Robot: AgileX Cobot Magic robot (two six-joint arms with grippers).
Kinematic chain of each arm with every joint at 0, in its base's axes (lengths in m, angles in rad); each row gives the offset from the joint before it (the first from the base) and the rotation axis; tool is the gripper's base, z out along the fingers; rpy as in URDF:
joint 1: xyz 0 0 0.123 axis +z
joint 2: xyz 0 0 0 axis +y
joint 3: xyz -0.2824 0 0.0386 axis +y
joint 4: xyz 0.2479 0 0.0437 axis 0.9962 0 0.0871
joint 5: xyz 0 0 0 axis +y
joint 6: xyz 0.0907 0 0.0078 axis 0.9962 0 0.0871
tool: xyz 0 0 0 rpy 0 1.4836 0
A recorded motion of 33 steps. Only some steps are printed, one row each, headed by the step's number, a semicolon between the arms.
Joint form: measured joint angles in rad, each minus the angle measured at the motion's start. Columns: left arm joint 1, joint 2, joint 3, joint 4, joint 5, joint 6; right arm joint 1, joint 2, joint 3, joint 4, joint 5, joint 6.
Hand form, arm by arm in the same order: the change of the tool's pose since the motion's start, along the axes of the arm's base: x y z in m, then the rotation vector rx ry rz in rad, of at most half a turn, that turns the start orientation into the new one. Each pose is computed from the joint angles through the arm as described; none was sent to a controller.
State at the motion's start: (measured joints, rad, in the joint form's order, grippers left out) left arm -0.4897 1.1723 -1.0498 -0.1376 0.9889 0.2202; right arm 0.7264 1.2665 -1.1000 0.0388 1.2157 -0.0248
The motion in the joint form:
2: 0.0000 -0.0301 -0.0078 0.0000 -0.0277 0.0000; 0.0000 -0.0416 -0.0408 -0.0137 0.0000 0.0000
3: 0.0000 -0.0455 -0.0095 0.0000 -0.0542 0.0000; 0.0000 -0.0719 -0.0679 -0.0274 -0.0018 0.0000
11: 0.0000 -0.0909 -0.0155 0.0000 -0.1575 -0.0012; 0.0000 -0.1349 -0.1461 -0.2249 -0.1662 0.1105
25: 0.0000 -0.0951 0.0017 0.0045 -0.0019 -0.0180; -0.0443 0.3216 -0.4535 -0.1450 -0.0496 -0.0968
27: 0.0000 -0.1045 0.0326 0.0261 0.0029 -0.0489; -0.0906 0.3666 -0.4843 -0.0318 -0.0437 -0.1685
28: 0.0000 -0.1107 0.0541 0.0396 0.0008 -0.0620; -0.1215 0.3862 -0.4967 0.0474 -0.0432 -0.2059
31: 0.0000 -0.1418 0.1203 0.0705 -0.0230 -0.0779; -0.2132 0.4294 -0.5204 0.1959 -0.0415 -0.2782
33: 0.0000 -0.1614 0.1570 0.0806 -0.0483 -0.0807; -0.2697 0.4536 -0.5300 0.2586 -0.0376 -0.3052
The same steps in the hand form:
2: -0.0034 0.0020 0.0104 -0.0307 -0.0577 0.0038; -0.0034 -0.0046 0.0208 0.0445 -0.0707 0.0005
3: -0.0046 0.0029 0.0157 -0.0511 -0.0959 0.0074; -0.0064 -0.0088 0.0352 0.0735 -0.1241 0.0002
11: -0.0073 0.0052 0.0337 -0.1244 -0.2309 0.0226; 0.0025 -0.0218 0.0813 0.1718 -0.4536 -0.0992
25: -0.0184 0.0102 0.0199 -0.0488 -0.0797 0.0151; 0.0952 0.0486 0.0401 -0.0217 -0.2520 0.0501
27: -0.0209 0.0133 0.0120 -0.0307 -0.0561 0.0402; 0.1080 0.0506 0.0330 0.0332 -0.1848 0.0674
28: -0.0223 0.0153 0.0067 -0.0182 -0.0466 0.0513; 0.1145 0.0503 0.0301 0.0830 -0.1445 0.0680
31: -0.0284 0.0213 -0.0062 0.0074 -0.0467 0.0659; 0.1354 0.0395 0.0235 0.1787 -0.0766 0.0352
33: -0.0318 0.0240 -0.0124 0.0109 -0.0579 0.0695; 0.1485 0.0290 0.0187 0.2186 -0.0455 -0.0006

